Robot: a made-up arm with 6 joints. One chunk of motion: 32 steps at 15 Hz.
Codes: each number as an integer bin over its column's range. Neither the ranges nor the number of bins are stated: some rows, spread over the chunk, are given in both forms.
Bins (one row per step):
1: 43 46 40 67 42 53
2: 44 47 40 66 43 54
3: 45 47 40 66 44 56
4: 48 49 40 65 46 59
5: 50 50 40 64 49 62
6: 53 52 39 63 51 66
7: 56 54 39 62 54 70
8: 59 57 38 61 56 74
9: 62 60 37 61 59 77
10: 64 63 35 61 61 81
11: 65 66 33 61 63 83
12: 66 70 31 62 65 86
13: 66 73 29 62 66 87
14: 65 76 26 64 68 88
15: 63 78 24 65 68 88
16: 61 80 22 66 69 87
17: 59 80 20 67 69 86
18: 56 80 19 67 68 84
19: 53 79 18 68 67 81
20: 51 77 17 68 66 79
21: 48 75 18 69 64 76
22: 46 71 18 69 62 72
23: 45 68 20 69 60 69
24: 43 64 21 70 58 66
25: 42 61 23 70 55 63
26: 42 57 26 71 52 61
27: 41 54 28 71 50 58
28: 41 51 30 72 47 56
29: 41 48 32 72 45 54
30: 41 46 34 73 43 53
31: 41 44 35 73 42 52
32: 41 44 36 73 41 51
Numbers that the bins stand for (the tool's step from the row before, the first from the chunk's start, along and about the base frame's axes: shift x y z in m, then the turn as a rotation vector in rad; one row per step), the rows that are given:
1: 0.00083 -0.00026 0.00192 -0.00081 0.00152 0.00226
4: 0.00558 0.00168 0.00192 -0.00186 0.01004 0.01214
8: 0.01602 0.00685 0.00032 -0.00396 0.03135 0.03684
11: 0.02172 0.01267 -0.00367 -0.00396 0.04627 0.05166
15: 0.01982 0.02042 -0.01085 -0.00186 0.05693 0.05989
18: 0.01317 0.02172 -0.01484 -0.00081 0.05693 0.05330
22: 0.00368 0.01590 -0.01564 0.00024 0.04414 0.03355
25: -0.00012 0.00943 -0.01165 0.00077 0.02922 0.01873
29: -0.00107 0.00103 -0.00446 0.00182 0.00791 0.00391
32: -0.00107 -0.00156 -0.00127 0.00234 -0.00062 -0.00103
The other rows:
2: 0.00178 0.00038 0.00192 -0.00133 0.00365 0.00391
3: 0.00273 0.00038 0.00192 -0.00133 0.00578 0.00720
5: 0.00747 0.00232 0.00192 -0.00238 0.01643 0.01708
6: 0.01032 0.00362 0.00112 -0.00291 0.02070 0.02367
7: 0.01317 0.00491 0.00112 -0.00343 0.02709 0.03025
9: 0.01887 0.00879 -0.00047 -0.00396 0.03775 0.04178
10: 0.02077 0.01073 -0.00207 -0.00396 0.04201 0.04836
12: 0.02267 0.01525 -0.00526 -0.00343 0.05054 0.05660
13: 0.02267 0.01719 -0.00686 -0.00343 0.05267 0.05824
14: 0.02172 0.01913 -0.00925 -0.00238 0.05693 0.05989
16: 0.01792 0.02172 -0.01244 -0.00133 0.05906 0.05824
17: 0.01602 0.02172 -0.01404 -0.00081 0.05906 0.05660
19: 0.01032 0.02107 -0.01564 -0.00028 0.05480 0.04836
20: 0.00842 0.01978 -0.01643 -0.00028 0.05267 0.04507
21: 0.00558 0.01848 -0.01564 0.00024 0.04840 0.04013
23: 0.00273 0.01396 -0.01404 0.00024 0.03988 0.02861
24: 0.00083 0.01137 -0.01324 0.00077 0.03562 0.02367
26: -0.00012 0.00685 -0.00925 0.00129 0.02283 0.01543
27: -0.00107 0.00491 -0.00766 0.00129 0.01857 0.01049
28: -0.00107 0.00297 -0.00606 0.00182 0.01217 0.00720
30: -0.00107 -0.00026 -0.00287 0.00234 0.00365 0.00226
31: -0.00107 -0.00156 -0.00207 0.00234 0.00152 0.00062

